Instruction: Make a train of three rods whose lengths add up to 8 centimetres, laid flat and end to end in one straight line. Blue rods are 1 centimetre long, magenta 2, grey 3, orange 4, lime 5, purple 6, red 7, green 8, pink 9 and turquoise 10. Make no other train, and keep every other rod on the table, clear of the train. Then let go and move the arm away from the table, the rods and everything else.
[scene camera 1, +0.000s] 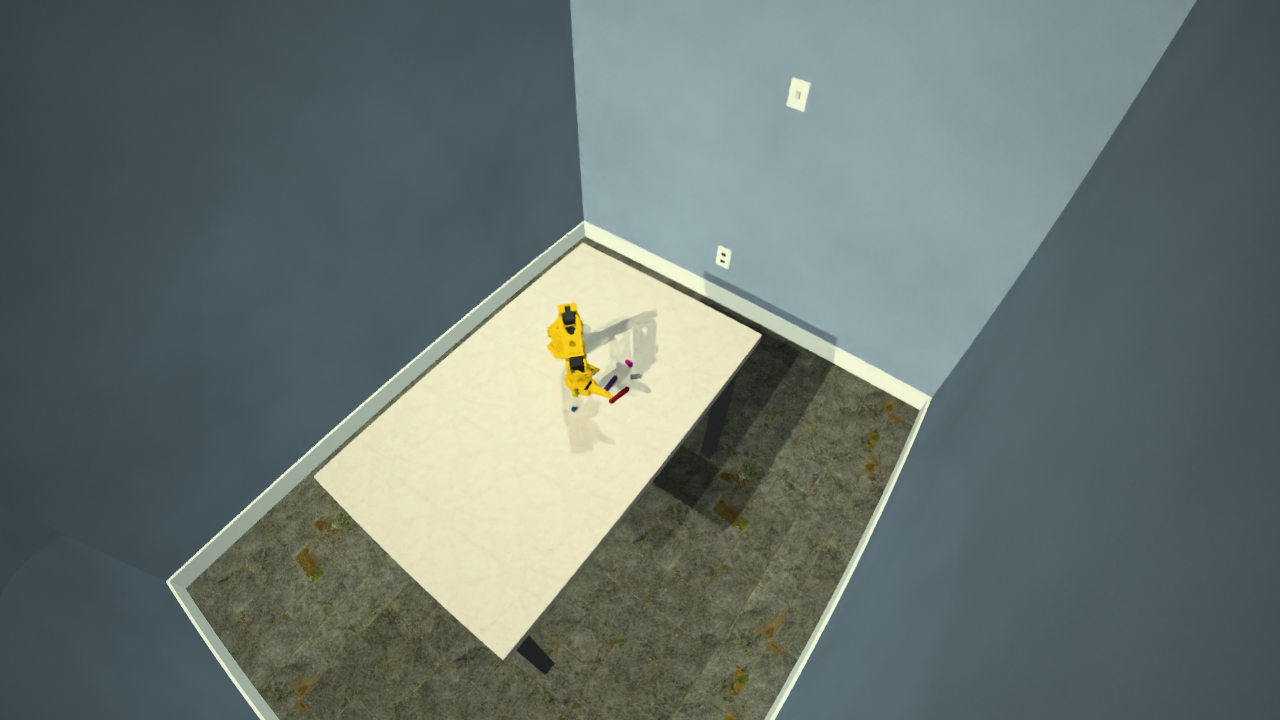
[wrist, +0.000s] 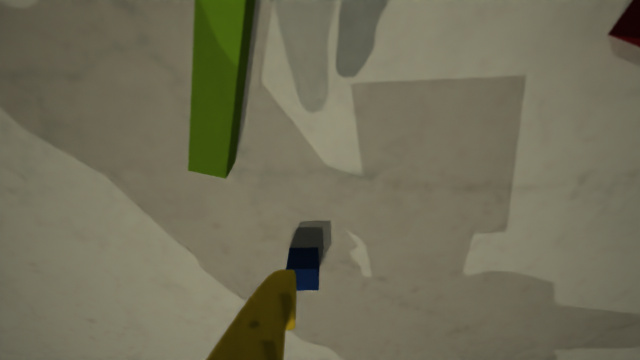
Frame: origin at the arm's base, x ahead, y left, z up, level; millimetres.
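Where they show: hand at its tool point: (scene camera 1: 578, 396) (wrist: 295, 291).
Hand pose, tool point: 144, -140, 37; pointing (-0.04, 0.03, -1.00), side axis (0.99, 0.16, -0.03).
Things, the pixels of their top centre, and the offset from my tool point, as dx, dy, dz. Level surfaces: height alone.
- blue rod at its top centre: (wrist: 302, 279) (scene camera 1: 573, 408) +3, -26, -27
- lime rod at its top centre: (wrist: 214, 82) -24, +35, -27
- red rod at its top centre: (scene camera 1: 619, 394) +76, +89, -27
- purple rod at its top centre: (scene camera 1: 610, 382) +32, +105, -27
- magenta rod at its top centre: (scene camera 1: 628, 362) +30, +197, -27
- grey rod at its top centre: (scene camera 1: 635, 375) +75, +170, -27
- pale table at its surface level: dz -37
My gripper (scene camera 1: 594, 392) (wrist: 290, 285) is open and empty. In the wrist view one notched jaw shows, its tip overlapping the left edge of the blue rod (scene camera 1: 574, 409) (wrist: 304, 267); contact cannot be told. The lime rod (wrist: 214, 90) lies ahead and left of that tip, apart from the blue rod; the arm largely hides it in the scene view. The red rod (scene camera 1: 619, 394) (wrist: 631, 27) shows as a corner at the wrist view's upper right. The purple rod (scene camera 1: 610, 383) lies beside the red rod. The magenta rod (scene camera 1: 629, 363) and grey rod (scene camera 1: 636, 376) lie farther toward the back right.
The yellow arm (scene camera 1: 566, 340) stands on the pale table (scene camera 1: 465, 501), left of the rods. Arm shadows fall across the rods and the tabletop. The table's right edge lies beyond the red and grey rods. Walls stand behind the table's left and back edges.
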